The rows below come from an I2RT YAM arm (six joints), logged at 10 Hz.
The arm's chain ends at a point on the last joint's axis. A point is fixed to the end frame.
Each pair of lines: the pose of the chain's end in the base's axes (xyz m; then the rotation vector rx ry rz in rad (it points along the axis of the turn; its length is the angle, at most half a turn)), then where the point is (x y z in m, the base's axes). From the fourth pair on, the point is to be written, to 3 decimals.
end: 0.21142, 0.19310, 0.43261, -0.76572, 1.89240, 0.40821
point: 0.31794 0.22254 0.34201
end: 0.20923, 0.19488, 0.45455, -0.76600, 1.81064, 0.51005
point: 0.31657 0.23844 0.37087
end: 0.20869, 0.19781, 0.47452, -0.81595, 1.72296, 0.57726
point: 0.31599 0.25354 0.39835
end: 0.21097, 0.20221, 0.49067, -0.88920, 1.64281, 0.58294
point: 0.319 0.265 0.421
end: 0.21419, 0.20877, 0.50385, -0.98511, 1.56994, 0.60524
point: 0.320 0.280 0.439
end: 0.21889, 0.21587, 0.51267, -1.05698, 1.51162, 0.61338
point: 0.323 0.293 0.451
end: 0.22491, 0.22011, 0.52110, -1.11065, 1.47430, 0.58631
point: 0.329 0.298 0.462
